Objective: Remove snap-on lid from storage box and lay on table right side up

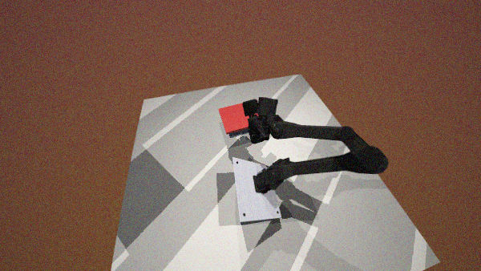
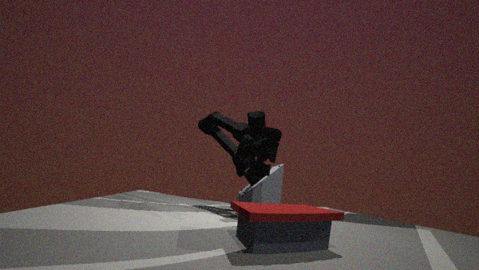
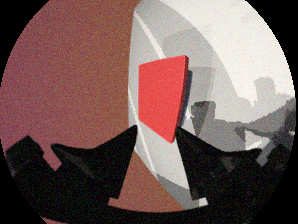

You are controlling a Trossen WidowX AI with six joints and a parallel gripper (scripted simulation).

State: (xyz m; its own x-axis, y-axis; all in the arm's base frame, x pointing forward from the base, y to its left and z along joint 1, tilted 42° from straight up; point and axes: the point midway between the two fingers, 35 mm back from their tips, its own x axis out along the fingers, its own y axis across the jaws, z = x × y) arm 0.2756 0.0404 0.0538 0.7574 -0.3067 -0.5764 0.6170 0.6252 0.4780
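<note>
Now: the lid 13 cm ahead of my gripper tip, 11 cm below it and 2 cm to the left of it. Also, from my gripper tip: storage box 15 cm below, 13 cm ahead, 2 cm to the left.
</note>
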